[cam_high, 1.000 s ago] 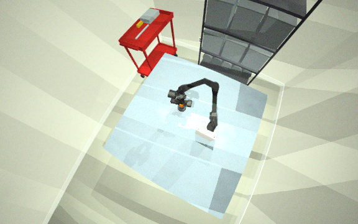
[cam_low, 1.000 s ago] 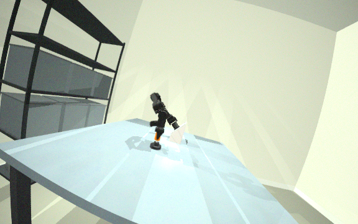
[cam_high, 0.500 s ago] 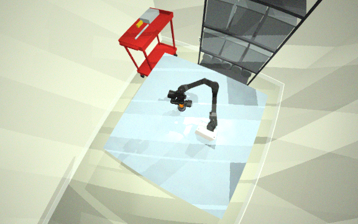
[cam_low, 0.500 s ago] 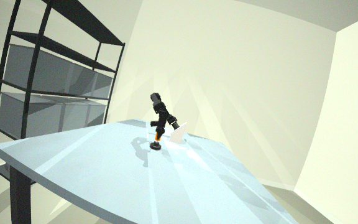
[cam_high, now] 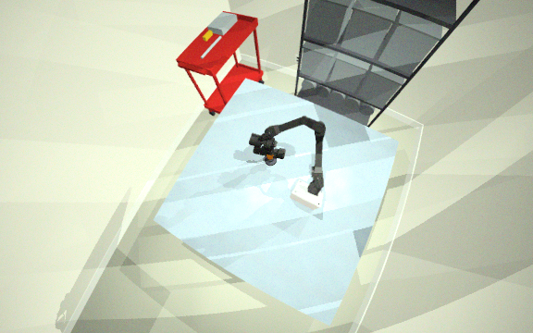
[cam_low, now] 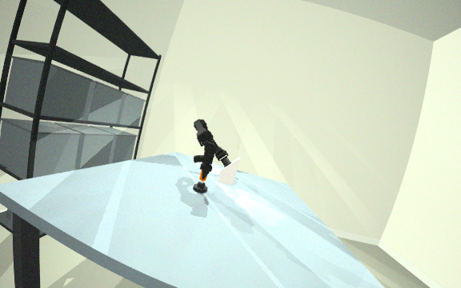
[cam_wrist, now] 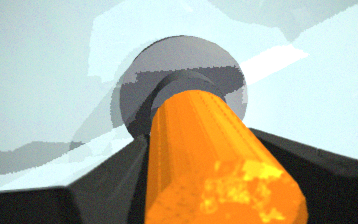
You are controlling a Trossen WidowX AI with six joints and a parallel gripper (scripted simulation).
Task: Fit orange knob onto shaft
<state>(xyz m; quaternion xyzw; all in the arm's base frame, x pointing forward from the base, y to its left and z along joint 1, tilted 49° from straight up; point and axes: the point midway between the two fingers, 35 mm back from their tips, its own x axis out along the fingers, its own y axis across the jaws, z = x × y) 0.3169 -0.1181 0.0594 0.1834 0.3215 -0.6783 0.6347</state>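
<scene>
Right now the orange knob is 3 cm above my gripper tip. The rest, counted from my gripper tip: dark round pedestal (4 cm below).
</scene>
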